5 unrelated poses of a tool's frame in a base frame.
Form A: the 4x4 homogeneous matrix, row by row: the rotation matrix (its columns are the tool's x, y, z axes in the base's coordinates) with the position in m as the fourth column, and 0 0 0 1 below. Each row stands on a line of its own.
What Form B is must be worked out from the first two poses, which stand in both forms.
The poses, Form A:
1:
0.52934 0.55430 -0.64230 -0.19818
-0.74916 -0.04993 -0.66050 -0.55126
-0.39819 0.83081 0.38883 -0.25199
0 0 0 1
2:
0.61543 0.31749 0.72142 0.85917
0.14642 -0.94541 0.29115 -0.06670
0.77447 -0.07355 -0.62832 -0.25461
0 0 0 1
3:
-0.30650 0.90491 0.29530 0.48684
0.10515 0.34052 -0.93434 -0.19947
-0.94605 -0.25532 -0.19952 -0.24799
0 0 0 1
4:
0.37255 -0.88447 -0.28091 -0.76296
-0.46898 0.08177 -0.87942 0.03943
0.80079 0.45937 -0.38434 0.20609
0 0 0 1
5:
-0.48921 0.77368 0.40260 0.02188
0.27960 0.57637 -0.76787 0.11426
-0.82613 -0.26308 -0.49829 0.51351
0 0 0 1
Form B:
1:
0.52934 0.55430 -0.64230 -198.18
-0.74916 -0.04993 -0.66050 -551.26
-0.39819 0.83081 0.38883 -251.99
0 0 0 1

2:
0.61543 0.31749 0.72142 859.17
0.14642 -0.94541 0.29115 -66.70
0.77447 -0.07355 -0.62832 -254.61
0 0 0 1

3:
-0.30650 0.90491 0.29530 486.84
0.10515 0.34052 -0.93434 -199.47
-0.94605 -0.25532 -0.19952 -247.99
0 0 0 1

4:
0.37255 -0.88447 -0.28091 -762.96
-0.46898 0.08177 -0.87942 39.43
0.80079 0.45937 -0.38434 206.09
0 0 0 1

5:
-0.48921 0.77368 0.40260 21.88
0.27960 0.57637 -0.76787 114.26
-0.82613 -0.26308 -0.49829 513.51
0 0 0 1

